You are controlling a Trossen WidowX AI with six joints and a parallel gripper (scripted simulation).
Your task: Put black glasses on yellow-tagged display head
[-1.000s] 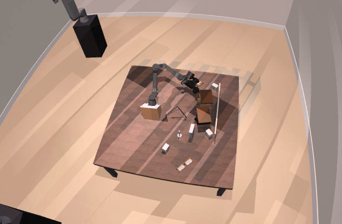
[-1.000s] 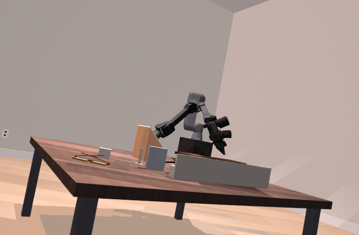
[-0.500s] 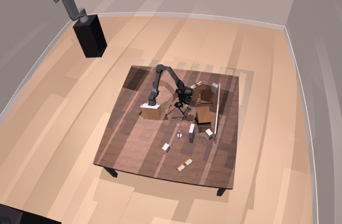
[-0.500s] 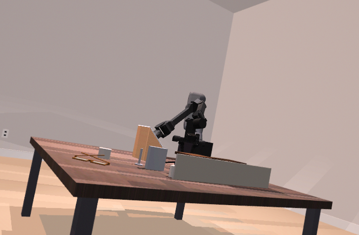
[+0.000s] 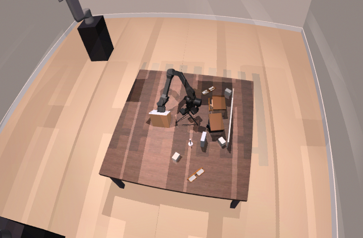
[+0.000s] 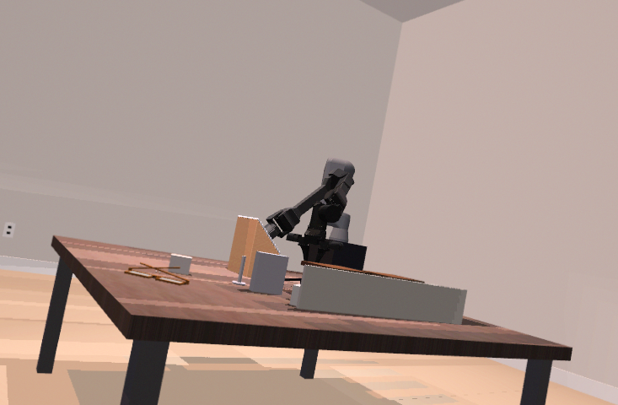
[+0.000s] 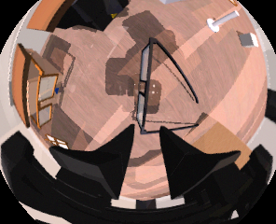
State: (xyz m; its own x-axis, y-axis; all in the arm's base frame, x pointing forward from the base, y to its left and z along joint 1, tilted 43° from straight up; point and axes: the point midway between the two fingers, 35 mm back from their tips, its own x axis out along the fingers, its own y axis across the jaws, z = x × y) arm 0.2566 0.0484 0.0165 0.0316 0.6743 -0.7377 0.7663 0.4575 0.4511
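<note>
Right now my gripper tip is 27 cm to the left of the small grey peg stand, 5 cm above it and 3 cm short of it. The rest, counted from my gripper tip: long white bar 37 cm ahead, 2 cm below, 1 cm to the left; then white block 25 cm to the right, 14 cm ahead, 2 cm below.
</note>
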